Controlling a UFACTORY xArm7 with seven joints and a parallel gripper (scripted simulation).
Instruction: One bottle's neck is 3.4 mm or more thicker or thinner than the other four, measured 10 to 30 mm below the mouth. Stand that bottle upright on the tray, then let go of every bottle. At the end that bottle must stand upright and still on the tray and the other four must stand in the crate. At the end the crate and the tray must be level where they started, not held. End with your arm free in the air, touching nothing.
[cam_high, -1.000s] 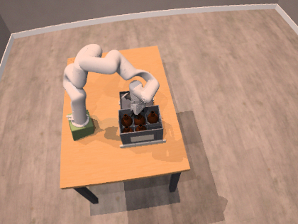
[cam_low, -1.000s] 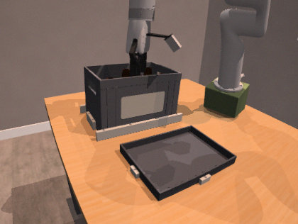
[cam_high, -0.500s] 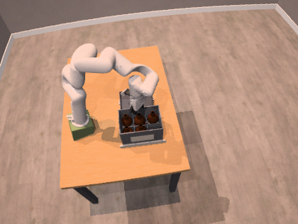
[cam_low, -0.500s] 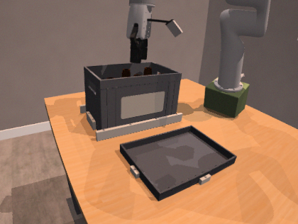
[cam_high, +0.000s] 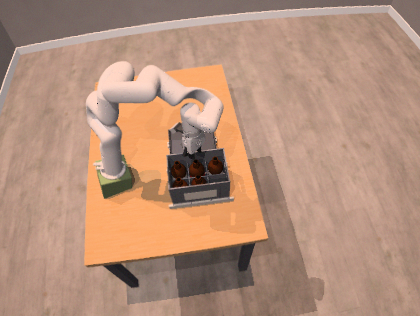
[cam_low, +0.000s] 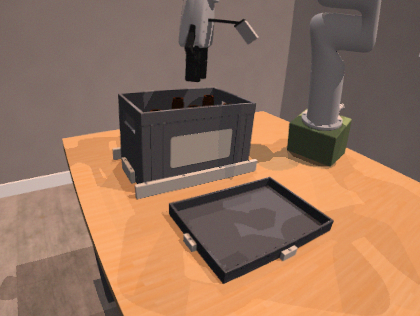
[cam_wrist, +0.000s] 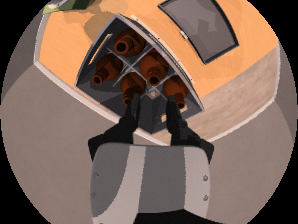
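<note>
My gripper is now 160 mm above the glass bottle and 90 mm short of it. From my hand the other things lie so: crate: 160 mm below, 40 mm to the right; dark tray: 230 mm to the left, 230 mm below.
</note>
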